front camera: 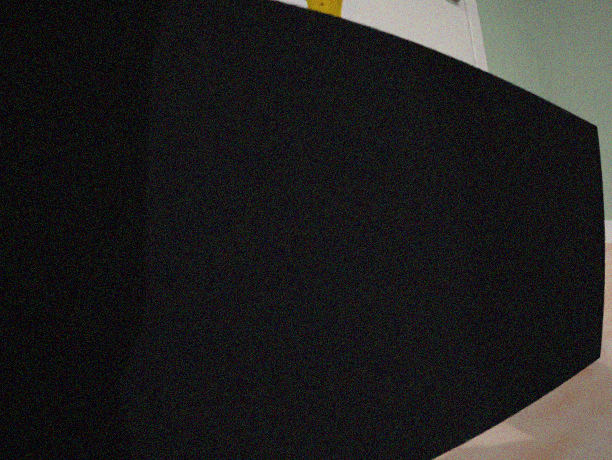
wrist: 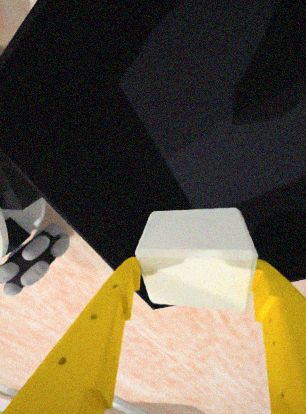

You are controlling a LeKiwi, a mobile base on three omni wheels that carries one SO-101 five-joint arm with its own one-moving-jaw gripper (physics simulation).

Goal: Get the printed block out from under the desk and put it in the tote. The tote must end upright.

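Places are measured from the arm's base along level axes (x ahead, y left, z up), in metres.
Pixels of known places: end effector, tool point: (wrist: 140,269).
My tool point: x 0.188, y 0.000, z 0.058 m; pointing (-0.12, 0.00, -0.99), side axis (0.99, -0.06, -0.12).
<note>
Behind a point stands the place of what it marks.
The white printed block (wrist: 196,257) {x 0.208, y 0.010, z 0.059 m} is pressed between the two yellow jaws of my gripper (wrist: 197,280). A yellow jaw piece (front camera: 324,7) shows at the top edge in the front camera view, and the block is hidden there behind the tote. The black tote (front camera: 350,225) {x 0.113, y -0.002, z -0.032 m} (wrist: 75,110) {x 0.093, y 0.055, z -0.086 m} stands upright, very close, and its wall fills most of the front camera view. In the wrist view the block is drawn over the tote's near wall and corner, above it; part of the tote's inside shows beyond the block.
One of my base's omni wheels (wrist: 35,260) is at the left of the wrist view, beside the tote's wall. Pinkish floor (front camera: 560,415) {x 0.137, y -0.069, z -0.089 m} (wrist: 185,365) {x 0.219, y -0.591, z -0.089 m} shows around the tote. A white door (front camera: 410,25) {x 1.041, y -0.292, z 0.618 m} and a green wall (front camera: 550,45) {x 1.399, y -1.077, z 0.814 m} stand behind it.
</note>
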